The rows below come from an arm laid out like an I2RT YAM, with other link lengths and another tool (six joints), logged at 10 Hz.
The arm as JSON. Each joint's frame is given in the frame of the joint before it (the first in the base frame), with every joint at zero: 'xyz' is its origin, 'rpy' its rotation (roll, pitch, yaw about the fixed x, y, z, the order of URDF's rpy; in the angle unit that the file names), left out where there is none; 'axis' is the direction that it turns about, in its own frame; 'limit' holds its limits. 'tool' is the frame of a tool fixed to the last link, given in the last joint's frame.
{
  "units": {
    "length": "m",
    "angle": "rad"
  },
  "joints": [
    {
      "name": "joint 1",
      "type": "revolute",
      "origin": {
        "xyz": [
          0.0,
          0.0,
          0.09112
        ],
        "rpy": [
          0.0,
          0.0,
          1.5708
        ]
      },
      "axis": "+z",
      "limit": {
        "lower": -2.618,
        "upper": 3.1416
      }
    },
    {
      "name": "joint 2",
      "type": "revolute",
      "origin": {
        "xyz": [
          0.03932,
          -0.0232,
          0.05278
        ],
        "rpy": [
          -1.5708,
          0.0,
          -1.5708
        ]
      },
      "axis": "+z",
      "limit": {
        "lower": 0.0,
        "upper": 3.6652
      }
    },
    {
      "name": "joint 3",
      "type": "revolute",
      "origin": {
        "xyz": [
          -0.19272,
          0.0,
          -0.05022
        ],
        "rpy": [
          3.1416,
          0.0,
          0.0
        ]
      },
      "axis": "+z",
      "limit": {
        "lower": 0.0,
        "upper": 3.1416
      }
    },
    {
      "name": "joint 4",
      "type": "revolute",
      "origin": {
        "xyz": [
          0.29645,
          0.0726,
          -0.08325
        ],
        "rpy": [
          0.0,
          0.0,
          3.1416
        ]
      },
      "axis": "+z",
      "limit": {
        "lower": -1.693,
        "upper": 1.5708
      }
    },
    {
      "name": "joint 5",
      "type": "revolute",
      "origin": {
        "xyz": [
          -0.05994,
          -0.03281,
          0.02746
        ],
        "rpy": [
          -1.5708,
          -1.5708,
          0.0
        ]
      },
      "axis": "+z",
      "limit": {
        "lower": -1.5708,
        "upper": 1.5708
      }
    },
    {
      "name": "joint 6",
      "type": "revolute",
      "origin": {
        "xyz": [
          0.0,
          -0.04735,
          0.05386
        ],
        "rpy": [
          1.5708,
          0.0,
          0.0
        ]
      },
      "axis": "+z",
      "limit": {
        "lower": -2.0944,
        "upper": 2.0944
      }
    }
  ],
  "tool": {
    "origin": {
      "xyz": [
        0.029,
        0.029,
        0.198
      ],
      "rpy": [
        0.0,
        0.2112,
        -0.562
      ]
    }
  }
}
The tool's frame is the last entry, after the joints.
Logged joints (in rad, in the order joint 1, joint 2, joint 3, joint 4, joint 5, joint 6), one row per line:
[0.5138, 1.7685, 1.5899, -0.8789, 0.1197, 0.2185]
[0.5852, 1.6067, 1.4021, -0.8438, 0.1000, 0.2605]
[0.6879, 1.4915, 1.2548, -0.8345, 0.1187, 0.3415]
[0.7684, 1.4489, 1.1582, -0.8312, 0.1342, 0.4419]
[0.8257, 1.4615, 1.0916, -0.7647, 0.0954, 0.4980]
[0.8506, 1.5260, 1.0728, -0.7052, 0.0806, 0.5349]
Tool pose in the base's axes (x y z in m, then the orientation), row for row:
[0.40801, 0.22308, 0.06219, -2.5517, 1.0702, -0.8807]
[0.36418, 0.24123, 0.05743, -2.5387, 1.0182, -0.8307]
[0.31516, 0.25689, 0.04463, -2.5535, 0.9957, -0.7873]
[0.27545, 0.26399, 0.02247, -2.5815, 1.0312, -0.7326]
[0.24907, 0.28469, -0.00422, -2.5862, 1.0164, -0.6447]
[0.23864, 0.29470, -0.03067, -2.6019, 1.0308, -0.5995]
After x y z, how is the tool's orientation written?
As a rotation vector, in radians.
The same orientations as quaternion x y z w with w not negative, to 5 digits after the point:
[-0.87254, 0.36595, -0.30115, 0.11861]
[-0.87921, 0.35263, -0.28769, 0.14101]
[-0.88607, 0.34551, -0.27319, 0.14449]
[-0.89001, 0.35552, -0.25257, 0.13302]
[-0.89717, 0.35260, -0.22365, 0.14401]
[-0.90022, 0.35664, -0.20742, 0.13927]

